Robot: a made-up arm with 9 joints. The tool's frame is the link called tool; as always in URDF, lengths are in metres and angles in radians. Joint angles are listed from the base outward.
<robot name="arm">
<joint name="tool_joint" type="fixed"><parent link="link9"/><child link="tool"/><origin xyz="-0.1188 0.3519 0.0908" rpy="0 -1.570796 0"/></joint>
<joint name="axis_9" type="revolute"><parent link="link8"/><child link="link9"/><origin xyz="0.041 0.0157 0.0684" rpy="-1.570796 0 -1.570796"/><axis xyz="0 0 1"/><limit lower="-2.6" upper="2.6"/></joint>
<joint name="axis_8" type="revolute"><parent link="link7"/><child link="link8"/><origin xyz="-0.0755 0.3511 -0.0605" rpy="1.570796 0 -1.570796"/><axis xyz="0 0 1"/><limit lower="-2.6" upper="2.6"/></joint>
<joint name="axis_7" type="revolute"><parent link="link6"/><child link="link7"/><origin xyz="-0.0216 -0.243 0.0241" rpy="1.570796 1.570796 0"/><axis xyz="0 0 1"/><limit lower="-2.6" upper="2.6"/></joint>
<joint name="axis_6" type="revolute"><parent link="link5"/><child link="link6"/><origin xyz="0.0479 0.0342 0.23" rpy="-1.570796 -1.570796 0"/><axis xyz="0 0 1"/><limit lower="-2.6" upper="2.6"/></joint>
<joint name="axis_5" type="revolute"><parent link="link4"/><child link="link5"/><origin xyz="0.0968 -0.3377 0.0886" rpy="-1.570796 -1.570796 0"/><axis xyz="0 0 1"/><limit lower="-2.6" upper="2.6"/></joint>
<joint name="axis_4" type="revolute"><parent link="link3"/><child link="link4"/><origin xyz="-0.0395 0.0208 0.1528" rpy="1.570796 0 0"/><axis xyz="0 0 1"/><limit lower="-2.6" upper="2.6"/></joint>
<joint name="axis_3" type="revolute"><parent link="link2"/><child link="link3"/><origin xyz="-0.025 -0.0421 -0.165" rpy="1.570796 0 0"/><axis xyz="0 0 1"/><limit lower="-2.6" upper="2.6"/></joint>
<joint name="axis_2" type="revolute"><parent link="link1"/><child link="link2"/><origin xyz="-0.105 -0.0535 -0.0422" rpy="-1.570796 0 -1.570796"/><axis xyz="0 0 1"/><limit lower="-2.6" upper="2.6"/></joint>
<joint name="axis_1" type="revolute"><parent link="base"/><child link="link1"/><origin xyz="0 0 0.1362" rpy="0 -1.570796 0"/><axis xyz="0 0 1"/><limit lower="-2.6" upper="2.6"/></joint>
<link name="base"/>
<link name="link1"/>
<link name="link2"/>
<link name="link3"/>
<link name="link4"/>
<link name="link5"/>
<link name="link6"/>
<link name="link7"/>
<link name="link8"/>
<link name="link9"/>
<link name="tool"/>
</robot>
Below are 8 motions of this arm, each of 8 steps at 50 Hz.
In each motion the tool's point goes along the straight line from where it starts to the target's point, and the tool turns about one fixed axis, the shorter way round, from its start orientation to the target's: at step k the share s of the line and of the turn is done. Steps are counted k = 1, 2, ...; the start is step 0. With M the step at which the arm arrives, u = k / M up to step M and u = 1 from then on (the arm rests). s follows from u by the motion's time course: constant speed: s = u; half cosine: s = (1 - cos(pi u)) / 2; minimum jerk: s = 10 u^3 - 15 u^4 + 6 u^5.
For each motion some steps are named. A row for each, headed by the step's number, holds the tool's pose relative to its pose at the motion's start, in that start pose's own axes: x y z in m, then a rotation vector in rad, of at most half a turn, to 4 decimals.
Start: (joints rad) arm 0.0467 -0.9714 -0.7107 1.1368 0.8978 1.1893 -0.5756 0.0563 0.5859
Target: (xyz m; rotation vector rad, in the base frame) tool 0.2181 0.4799 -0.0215 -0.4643 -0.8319 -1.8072
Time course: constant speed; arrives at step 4
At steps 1, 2, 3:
1: -0.0003 0.0034 -0.0025 -0.0075 -0.0021 -0.0047
2: -0.0005 0.0067 -0.0050 -0.0149 -0.0042 -0.0094
3: -0.0008 0.0101 -0.0075 -0.0224 -0.0063 -0.0141

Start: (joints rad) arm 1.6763 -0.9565 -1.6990 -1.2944 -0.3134 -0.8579 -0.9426 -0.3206 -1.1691
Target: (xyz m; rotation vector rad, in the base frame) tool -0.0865 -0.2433 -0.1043 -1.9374 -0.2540 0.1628
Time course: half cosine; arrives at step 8
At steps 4, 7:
4: 0.0114 -0.0030 -0.0088 0.0122 -0.0737 -0.0541
7: 0.0218 -0.0057 -0.0170 0.0235 -0.1418 -0.1041

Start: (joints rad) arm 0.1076 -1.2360 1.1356 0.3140 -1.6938 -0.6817 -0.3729 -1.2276 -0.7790
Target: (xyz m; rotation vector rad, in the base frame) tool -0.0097 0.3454 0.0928 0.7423 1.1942 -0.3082
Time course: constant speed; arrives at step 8
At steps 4, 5, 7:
4: -0.0095 -0.0166 0.0026 -0.0049 0.0321 0.0259
5: -0.0119 -0.0207 0.0032 -0.0061 0.0401 0.0323
7: -0.0166 -0.0290 0.0045 -0.0086 0.0562 0.0452

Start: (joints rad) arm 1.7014 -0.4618 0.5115 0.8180 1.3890 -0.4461 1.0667 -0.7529 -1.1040
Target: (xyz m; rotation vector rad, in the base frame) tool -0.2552 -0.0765 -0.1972 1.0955 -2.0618 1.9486
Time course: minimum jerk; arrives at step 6
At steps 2, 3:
2: -0.0004 -0.0012 -0.0025 -0.0018 -0.0099 0.0020
3: -0.0009 -0.0028 -0.0059 -0.0044 -0.0237 0.0048

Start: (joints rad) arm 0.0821 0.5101 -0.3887 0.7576 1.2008 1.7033 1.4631 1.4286 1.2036
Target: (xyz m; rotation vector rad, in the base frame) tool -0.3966 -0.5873 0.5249 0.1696 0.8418 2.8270
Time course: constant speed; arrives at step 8
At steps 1, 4, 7, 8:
1: 0.0004 0.0002 0.0042 0.0097 0.0006 -0.0008
4: 0.0018 0.0008 0.0166 0.0388 0.0025 -0.0031
7: 0.0031 0.0014 0.0291 0.0679 0.0043 -0.0054
8: 0.0035 0.0016 0.0332 0.0776 0.0049 -0.0062

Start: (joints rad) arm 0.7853 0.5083 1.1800 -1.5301 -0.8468 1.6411 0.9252 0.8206 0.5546
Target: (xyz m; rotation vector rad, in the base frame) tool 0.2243 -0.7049 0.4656 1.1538 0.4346 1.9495
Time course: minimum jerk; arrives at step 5
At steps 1, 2, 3, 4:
1: -0.0022 -0.0004 -0.0009 0.0000 -0.0019 0.0028
2: -0.0122 -0.0022 -0.0051 0.0000 -0.0105 0.0151
3: -0.0263 -0.0046 -0.0109 -0.0001 -0.0225 0.0324
4: -0.0363 -0.0064 -0.0151 -0.0001 -0.0310 0.0448

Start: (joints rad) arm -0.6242 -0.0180 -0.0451 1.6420 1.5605 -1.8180 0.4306 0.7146 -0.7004
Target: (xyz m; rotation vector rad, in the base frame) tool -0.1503 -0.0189 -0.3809 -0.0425 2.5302 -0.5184
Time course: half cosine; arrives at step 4
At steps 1, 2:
1: -0.0003 0.0006 0.0011 -0.0044 -0.0043 -0.0030
2: -0.0010 0.0021 0.0037 -0.0149 -0.0147 -0.0103

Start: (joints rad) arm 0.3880 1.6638 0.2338 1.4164 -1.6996 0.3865 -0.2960 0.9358 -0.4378
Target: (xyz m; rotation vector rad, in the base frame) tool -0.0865 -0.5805 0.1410 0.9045 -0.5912 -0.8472
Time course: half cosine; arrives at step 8
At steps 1, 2, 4, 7, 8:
1: 0.0002 -0.0015 -0.0015 0.0038 0.0023 -0.0001
2: 0.0007 -0.0058 -0.0057 0.0147 0.0089 -0.0004
4: 0.0024 -0.0199 -0.0196 0.0503 0.0303 -0.0013
7: 0.0046 -0.0383 -0.0377 0.0968 0.0583 -0.0025
8: 0.0048 -0.0398 -0.0392 0.1007 0.0606 -0.0026

